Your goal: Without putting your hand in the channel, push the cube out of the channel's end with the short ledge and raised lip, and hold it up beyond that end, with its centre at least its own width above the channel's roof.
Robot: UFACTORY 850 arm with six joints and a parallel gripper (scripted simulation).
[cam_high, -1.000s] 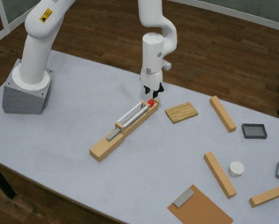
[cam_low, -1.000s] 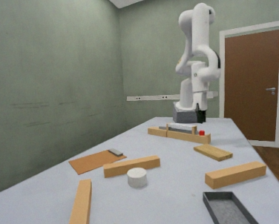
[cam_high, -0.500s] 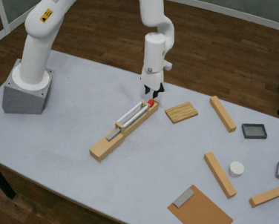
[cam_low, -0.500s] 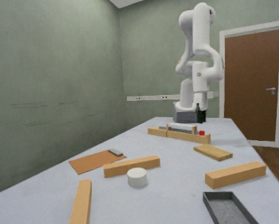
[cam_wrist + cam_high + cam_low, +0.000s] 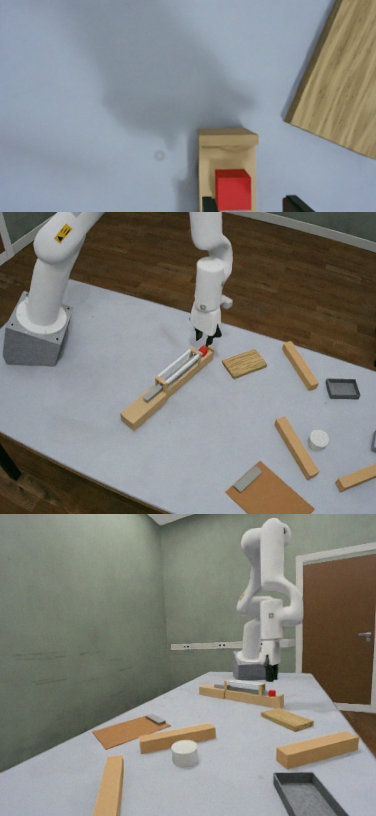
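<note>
Now: the red cube 7 cm below my hand. Also, from my hand: wooden slab: 16 cm ahead, 12 cm below, 5 cm to the left; then channel: 13 cm to the right, 7 cm below, 5 cm behind; then grey tray: 54 cm ahead, 12 cm below, 7 cm to the left.
</note>
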